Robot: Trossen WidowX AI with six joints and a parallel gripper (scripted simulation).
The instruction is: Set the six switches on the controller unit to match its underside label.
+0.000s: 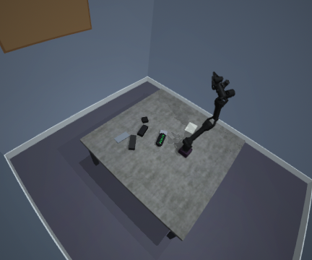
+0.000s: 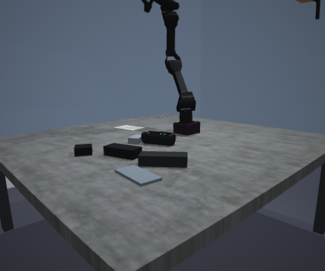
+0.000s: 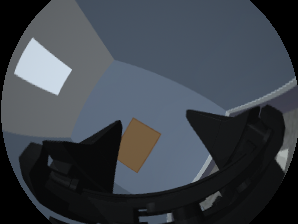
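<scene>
The grey block lies 21 cm ahead of my gripper tip, 20 cm to the left of it and 74 cm below it. Round my gripper tip: white sheet 3 cm ahead, 10 cm to the right, 75 cm below; flat grey plate 48 cm ahead, 54 cm to the left, 75 cm below; black cube 48 cm ahead, 20 cm to the left, 74 cm below.
</scene>
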